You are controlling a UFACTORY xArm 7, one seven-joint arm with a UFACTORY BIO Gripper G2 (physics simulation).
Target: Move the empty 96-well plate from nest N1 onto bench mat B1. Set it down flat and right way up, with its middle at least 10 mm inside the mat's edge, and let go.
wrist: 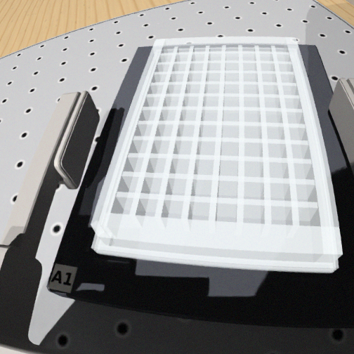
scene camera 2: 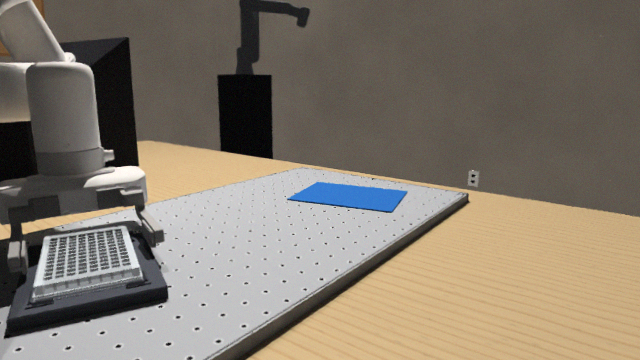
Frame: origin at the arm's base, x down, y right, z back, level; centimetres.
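Where they show: end effector, tool point: (scene camera 2: 89, 244).
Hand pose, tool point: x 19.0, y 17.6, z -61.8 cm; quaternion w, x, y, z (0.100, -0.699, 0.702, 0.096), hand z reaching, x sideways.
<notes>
Things, the pixels of their top centre, and the offset from my tool point. Level surfaces: height alone.
- clear 96-well plate, middle of its top: (scene camera 2: 87, 250) dx +0.1, dy +0.7, dz -1.2 cm
- dark nest, middle of its top: (scene camera 2: 88, 261) dx +1.2, dy +0.7, dz -1.2 cm
- blue bench mat, its level: dx +2.5 cm
- grey perforated board, its level: dx +2.7 cm
- wooden table, its level: dx +4.0 cm
The clear 96-well plate (scene camera 2: 90, 255) (wrist: 220, 150) sits flat and right way up in the dark nest (scene camera 2: 100, 309) (wrist: 235, 285), at the lower left of the scene view. In the wrist view the nest has an A1 label at its lower left corner. My gripper (scene camera 2: 85, 245) (wrist: 212, 125) is open, with one finger on each side of the plate. A gap shows between the left finger and the plate in the wrist view; the right finger is partly cut off by the frame edge. The blue bench mat (scene camera 2: 349, 196) lies flat at the far end of the board.
The grey perforated board (scene camera 2: 240, 235) (wrist: 37, 82) carries the nest and the mat and stands on the wooden table (scene camera 2: 450, 280) (wrist: 55, 20). A black block (scene camera 2: 117, 105) stands behind the arm at the left. A wall with a socket (scene camera 2: 473, 178) is at the back.
</notes>
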